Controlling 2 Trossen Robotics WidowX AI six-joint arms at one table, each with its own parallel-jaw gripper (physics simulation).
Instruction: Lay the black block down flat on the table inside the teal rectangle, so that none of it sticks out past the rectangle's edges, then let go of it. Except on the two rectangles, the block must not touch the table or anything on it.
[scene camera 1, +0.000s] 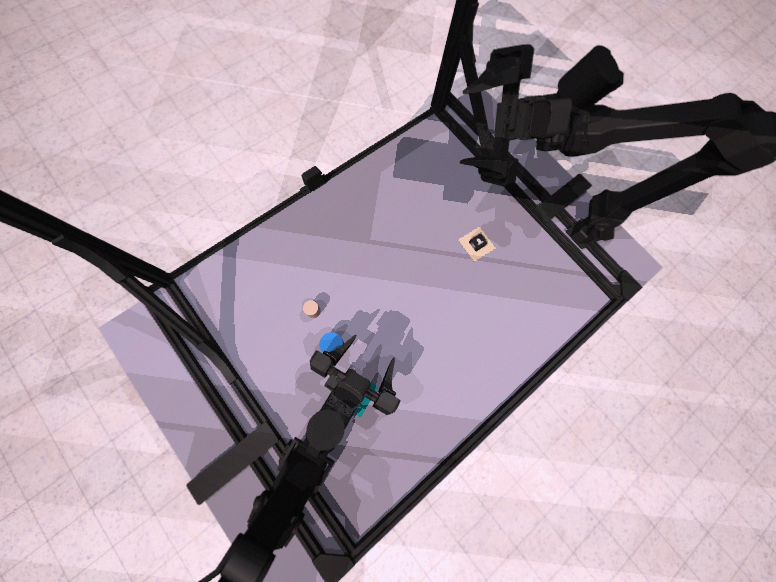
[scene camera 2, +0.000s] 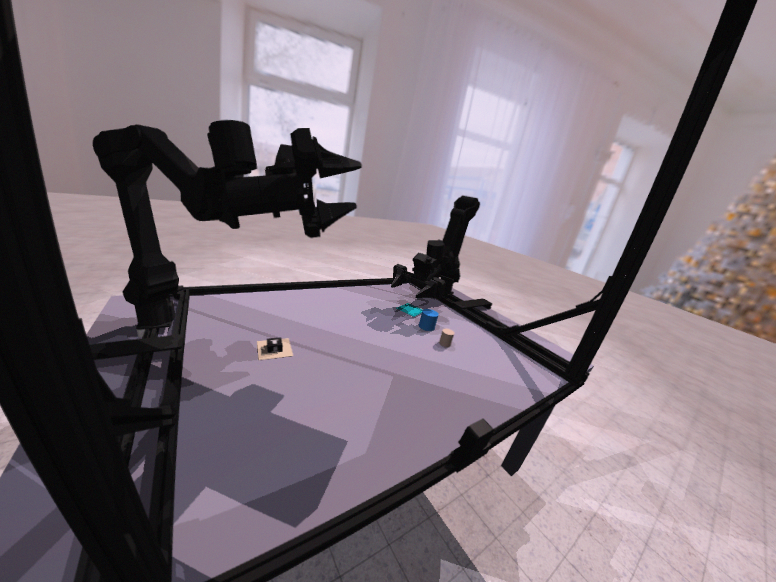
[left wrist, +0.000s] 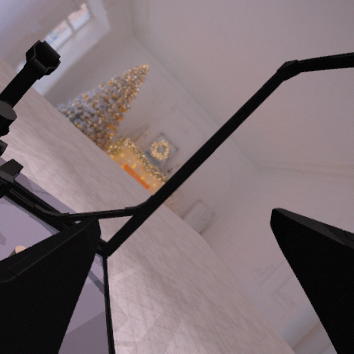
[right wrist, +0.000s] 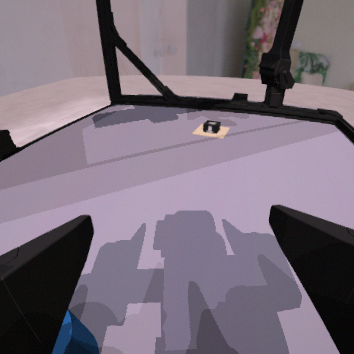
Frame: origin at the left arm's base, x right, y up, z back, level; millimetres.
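Seen in the pictures: left gripper, fingertip midpoint: (scene camera 1: 462, 129) (scene camera 2: 358, 186) (left wrist: 185, 221); right gripper, fingertip midpoint: (scene camera 1: 374, 346) (scene camera 2: 403, 291) (right wrist: 182, 218); left arm's base at its link origin: (scene camera 1: 581, 233) (scene camera 2: 156, 321) (right wrist: 272, 105).
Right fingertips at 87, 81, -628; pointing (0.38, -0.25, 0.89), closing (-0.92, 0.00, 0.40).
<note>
Pixels of each thing's top centre, then the offset from my right fingertips to it, as dx, dy, dz. "*": a spot on its surface instead.
- small black block at its top centre: (right wrist: 211, 122) (scene camera 2: 274, 341) (scene camera 1: 479, 241) +59, -81, +384
- cream rectangle at a spot on its surface: (right wrist: 220, 135) (scene camera 1: 475, 257) * +33, -99, +357
- teal rectangle at a spot on its surface: (scene camera 1: 363, 407) * -90, -99, -95
- blue cylinder at its top centre: (right wrist: 26, 337) (scene camera 1: 331, 344) (scene camera 2: 430, 312) +64, -48, -71
- smaller tan cylinder at its top centre: (scene camera 1: 310, 307) (left wrist: 22, 251) (scene camera 2: 448, 331) +162, -58, -62
The small black block (scene camera 1: 478, 241) (scene camera 2: 274, 344) (right wrist: 212, 126), with a pale mark, rests on the cream rectangle (scene camera 1: 478, 254) (scene camera 2: 282, 355) (right wrist: 220, 135). The teal rectangle (scene camera 1: 363, 407) (scene camera 2: 411, 310) lies near the right arm and is partly hidden under it in scene camera 1. My left gripper (scene camera 1: 463, 126) (scene camera 2: 358, 185) (left wrist: 185, 221) is open and empty, raised high above the table and well away from the block. My right gripper (scene camera 1: 374, 348) (scene camera 2: 406, 290) (right wrist: 182, 218) is open and empty, above the table close to the teal rectangle.
A blue cylinder (scene camera 1: 330, 342) (scene camera 2: 428, 320) (right wrist: 75, 335) stands beside the teal rectangle, close to a right finger in scene camera 1. A smaller tan cylinder (scene camera 1: 310, 308) (scene camera 2: 446, 338) (left wrist: 20, 249) stands beyond it. Black frame rails and posts edge the table.
</note>
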